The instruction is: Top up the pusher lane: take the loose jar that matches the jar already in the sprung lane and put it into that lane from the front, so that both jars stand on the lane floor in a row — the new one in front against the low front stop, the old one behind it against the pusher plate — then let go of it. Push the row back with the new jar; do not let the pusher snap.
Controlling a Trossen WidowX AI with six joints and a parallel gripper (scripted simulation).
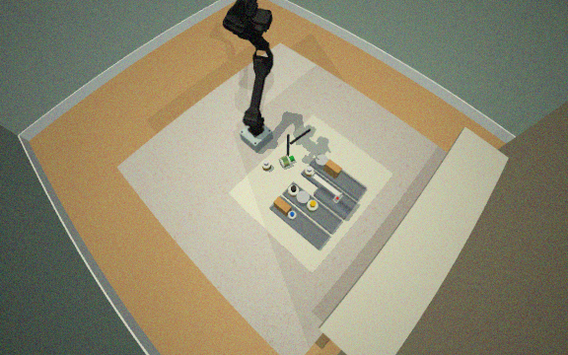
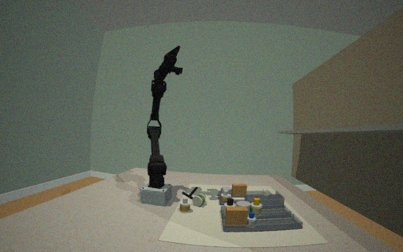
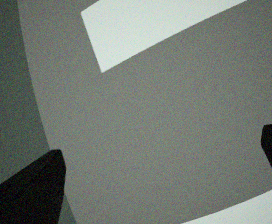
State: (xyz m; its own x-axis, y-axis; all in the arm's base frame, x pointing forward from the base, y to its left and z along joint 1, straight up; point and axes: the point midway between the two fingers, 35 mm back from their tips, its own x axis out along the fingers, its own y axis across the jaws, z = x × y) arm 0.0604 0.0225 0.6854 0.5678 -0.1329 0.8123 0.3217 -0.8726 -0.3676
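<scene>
My gripper tip is 76 cm above the green-banded jar and 14 cm short of it. Also, from my gripper tip: shelf: 77 cm ahead, 42 cm below, 5 cm to the left; grey lane rack: 76 cm below, 41 cm ahead, 2 cm to the left.
</scene>
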